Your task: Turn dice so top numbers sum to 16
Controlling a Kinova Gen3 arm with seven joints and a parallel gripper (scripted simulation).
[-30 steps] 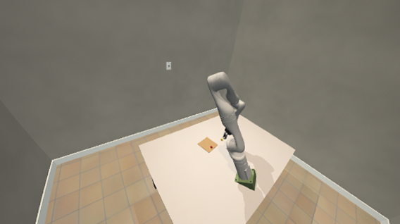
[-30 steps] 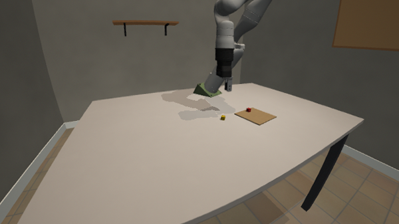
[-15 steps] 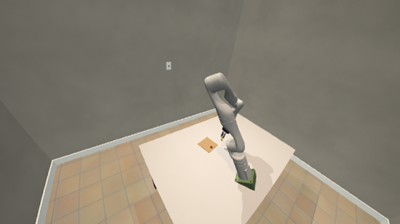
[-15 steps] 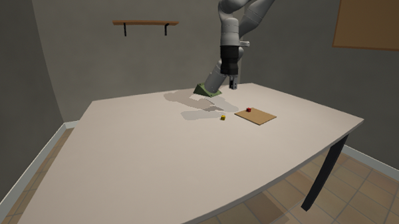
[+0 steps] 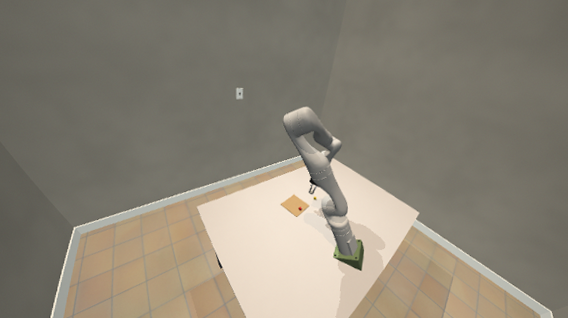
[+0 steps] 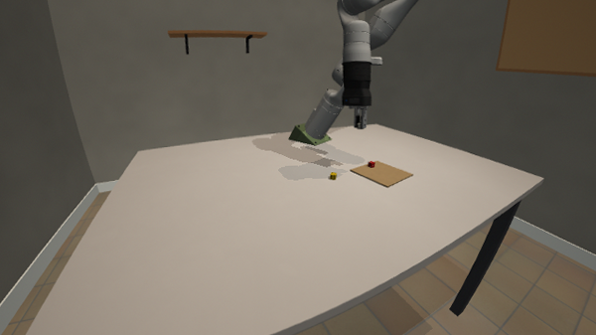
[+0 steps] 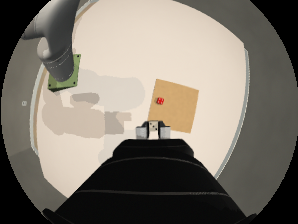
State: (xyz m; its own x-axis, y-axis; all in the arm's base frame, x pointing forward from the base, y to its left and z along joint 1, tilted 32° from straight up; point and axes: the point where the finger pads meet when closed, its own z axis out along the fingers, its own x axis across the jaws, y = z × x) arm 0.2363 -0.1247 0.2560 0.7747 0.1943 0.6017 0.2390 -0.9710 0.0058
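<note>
My hand is 60 mm short of the tan mat, 50 mm to the right of it and 150 mm above it. Also, from my hand: white die (10 mm below); then red die (10 mm ahead, 60 mm to the left, 140 mm below); then yellow die (20 mm ahead, 100 mm to the right, 140 mm below).
</note>
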